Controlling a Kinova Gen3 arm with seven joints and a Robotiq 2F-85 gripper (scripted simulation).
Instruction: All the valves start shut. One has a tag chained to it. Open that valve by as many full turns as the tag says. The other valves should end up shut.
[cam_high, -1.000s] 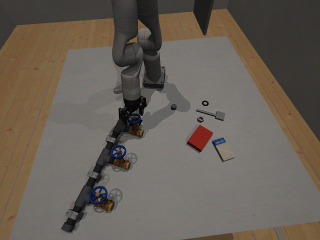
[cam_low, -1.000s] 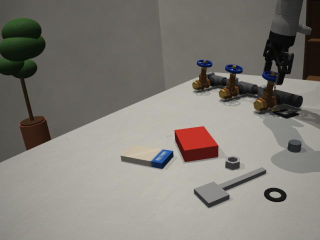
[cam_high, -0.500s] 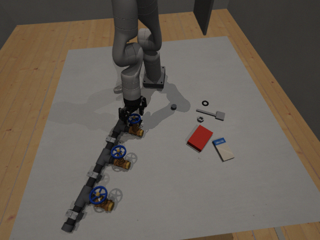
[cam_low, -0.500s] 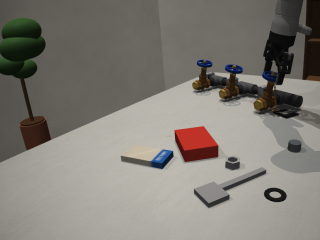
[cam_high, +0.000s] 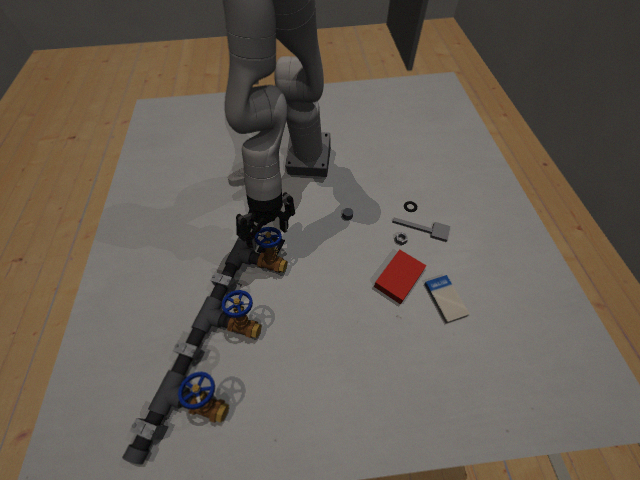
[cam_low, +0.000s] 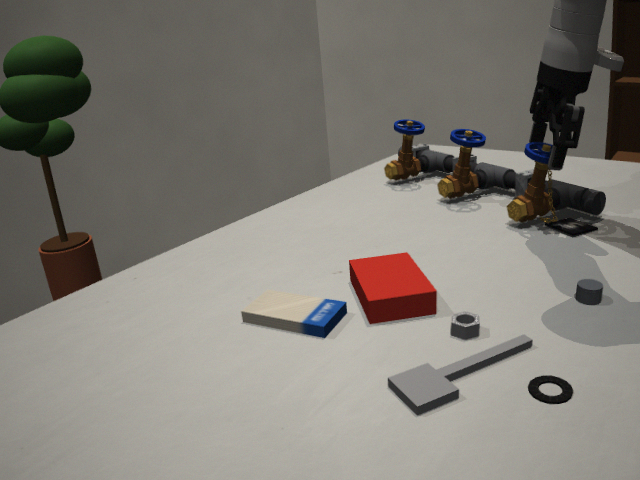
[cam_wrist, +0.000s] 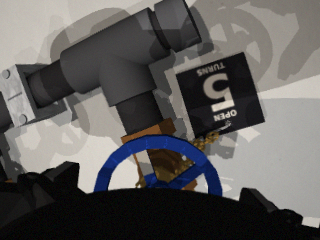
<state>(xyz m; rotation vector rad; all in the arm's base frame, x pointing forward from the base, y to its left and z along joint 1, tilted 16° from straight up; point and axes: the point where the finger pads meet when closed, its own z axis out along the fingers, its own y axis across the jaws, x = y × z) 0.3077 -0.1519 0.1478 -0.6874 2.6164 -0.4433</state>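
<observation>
Right now the black tag is 4 cm behind my hand and 12 cm below it. Round my hand: red block: 13 cm ahead, 31 cm to the left, 11 cm below; small grey cylinder: 10 cm behind, 23 cm to the left, 11 cm below; grey paddle-shaped tool: 44 cm to the left, 12 cm below.
</observation>
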